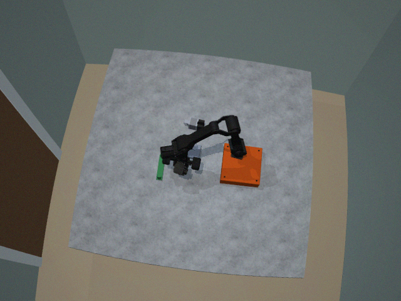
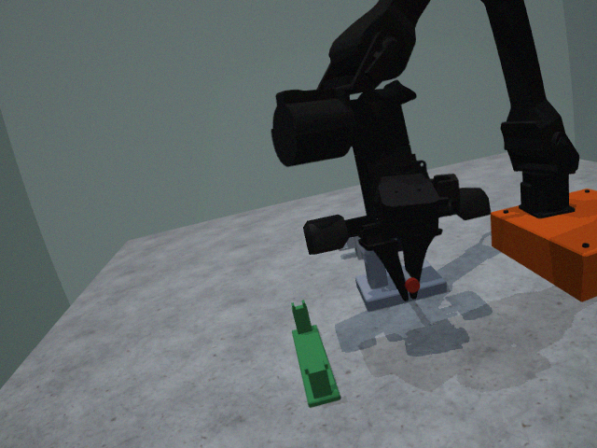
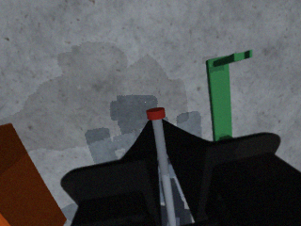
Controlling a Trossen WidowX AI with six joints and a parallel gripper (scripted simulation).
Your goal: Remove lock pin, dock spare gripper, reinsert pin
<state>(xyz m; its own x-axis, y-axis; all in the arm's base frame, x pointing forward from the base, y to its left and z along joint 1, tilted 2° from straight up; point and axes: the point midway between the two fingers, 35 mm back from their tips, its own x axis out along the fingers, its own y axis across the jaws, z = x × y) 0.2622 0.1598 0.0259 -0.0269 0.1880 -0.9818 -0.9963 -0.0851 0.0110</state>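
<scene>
My gripper tip is 110 mm short of the green cradle and 30 mm above it. The rest, counted from my gripper tip: spare gripper: 280 mm to the right, 30 mm below, 10 mm ahead; grey mount: 130 mm to the right, 10 mm below.
</scene>
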